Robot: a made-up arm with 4 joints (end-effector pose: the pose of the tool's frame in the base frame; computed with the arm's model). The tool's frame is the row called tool.
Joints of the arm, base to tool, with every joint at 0 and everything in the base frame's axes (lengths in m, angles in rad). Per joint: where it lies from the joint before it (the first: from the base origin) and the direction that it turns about. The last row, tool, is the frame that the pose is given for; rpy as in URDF.
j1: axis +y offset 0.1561 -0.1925 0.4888
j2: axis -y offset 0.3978 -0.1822 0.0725
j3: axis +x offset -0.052 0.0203 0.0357
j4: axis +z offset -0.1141 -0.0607 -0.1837
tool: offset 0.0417 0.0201 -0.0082 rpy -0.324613 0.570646 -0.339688
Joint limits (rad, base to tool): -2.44..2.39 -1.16..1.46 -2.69..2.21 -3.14..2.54
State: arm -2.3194 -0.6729 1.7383 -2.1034
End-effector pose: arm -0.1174 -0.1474 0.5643 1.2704 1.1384 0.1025
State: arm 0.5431 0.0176 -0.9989 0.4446
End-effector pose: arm 0.3917 -0.5291 0.3730 -1.3453 1.0600 0.2547
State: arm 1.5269 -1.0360 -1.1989 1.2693
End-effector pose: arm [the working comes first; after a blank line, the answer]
Working (the frame after each row of the table, in the pose's form):
after j1: 0.1561 -0.1925 0.4888 0.0000 1.5269 0.0000
after j2: 0.2460 -0.3747 0.0946 0.0000 2.5629 0.0000
after j3: 0.3090 -0.3544 0.0931 -0.4416 2.1707 1.4833
after j4: 0.3990 -0.5476 0.1641 -0.9860 -2.1277 -1.6702

0.3797 -0.5386 0.2060 -0.2091 -1.7193 -2.0128
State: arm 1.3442 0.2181 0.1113 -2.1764
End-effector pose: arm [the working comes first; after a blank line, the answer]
Working (the frame after each row of the table, in the pose's form):
after j1: 0.1561 -0.1925 0.4888 0.0000 1.3442 0.0000
after j2: 0.3161 -0.3747 0.1175 0.0000 1.1261 0.0000
after j3: 0.3260 -0.3544 0.1798 0.0993 1.1249 -0.0627
after j4: 0.1060 -0.3943 0.2013 -1.1576 0.7430 -1.9583

0.0910 -0.4389 0.2021 -0.7800 1.1979 -2.5201
